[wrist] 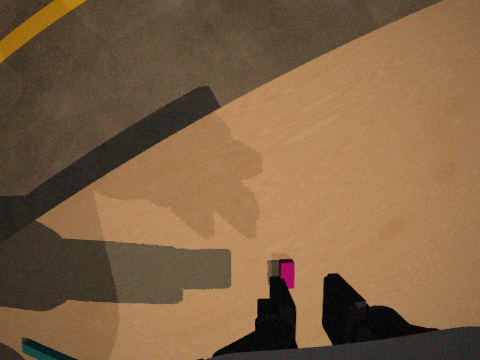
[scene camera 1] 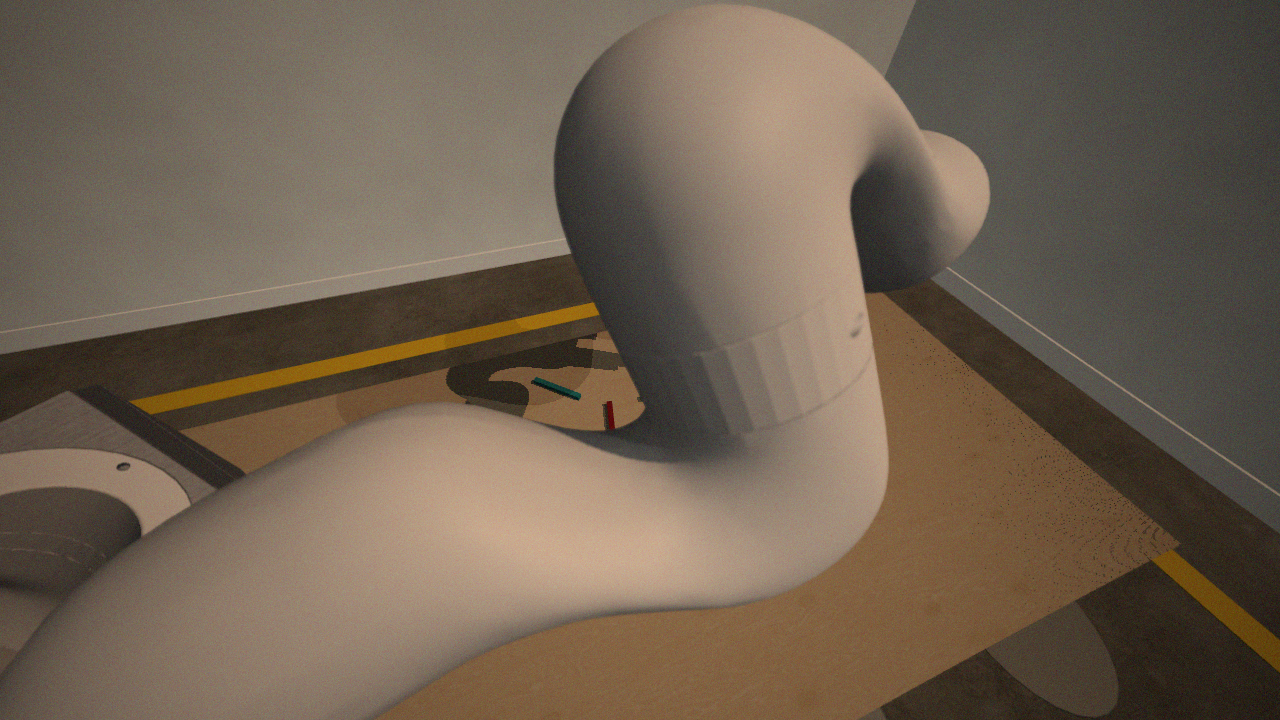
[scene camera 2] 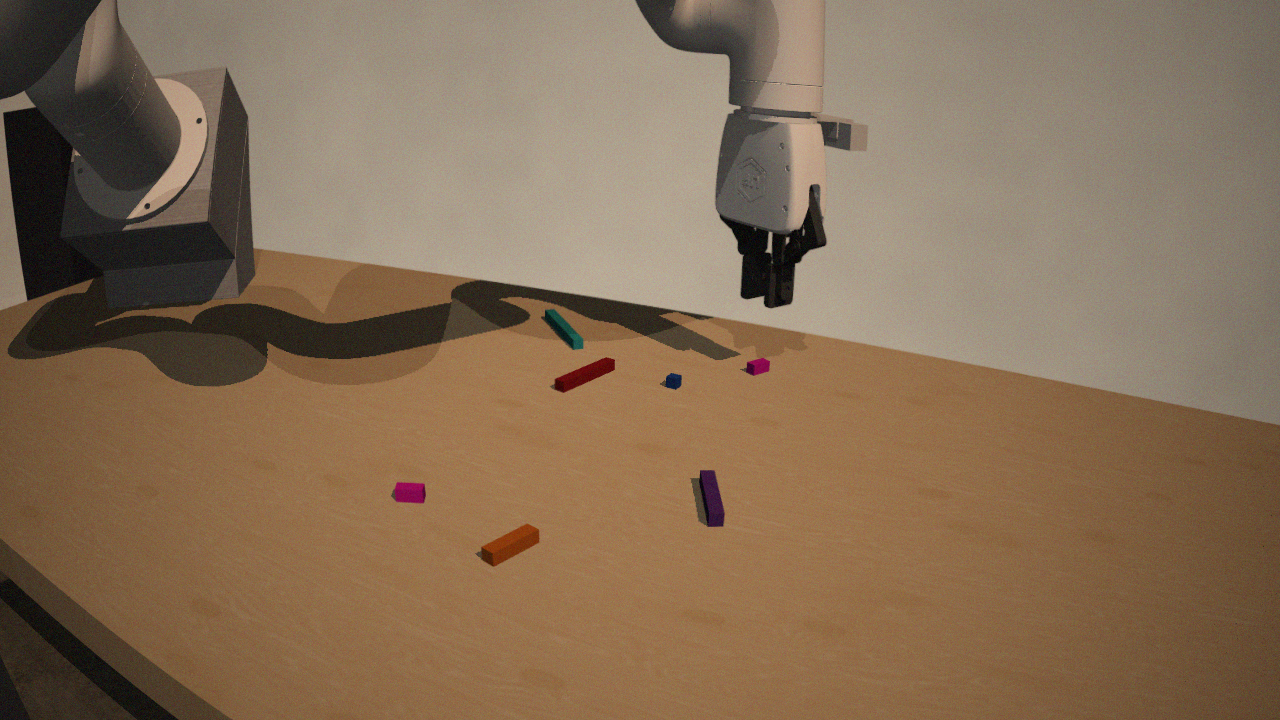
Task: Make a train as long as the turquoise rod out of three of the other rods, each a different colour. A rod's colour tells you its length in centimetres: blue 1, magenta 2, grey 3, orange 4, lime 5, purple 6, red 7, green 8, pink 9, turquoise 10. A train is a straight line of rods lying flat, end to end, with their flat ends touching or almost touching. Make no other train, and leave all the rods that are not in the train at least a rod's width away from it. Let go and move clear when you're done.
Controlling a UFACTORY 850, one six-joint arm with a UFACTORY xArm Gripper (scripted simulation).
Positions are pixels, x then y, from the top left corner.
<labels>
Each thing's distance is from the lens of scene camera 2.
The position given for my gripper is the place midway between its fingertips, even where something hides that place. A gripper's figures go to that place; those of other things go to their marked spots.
my gripper point(scene camera 2: 766, 301): 0.81 m
orange rod point(scene camera 2: 526, 536): 0.54 m
purple rod point(scene camera 2: 713, 506): 0.57 m
</labels>
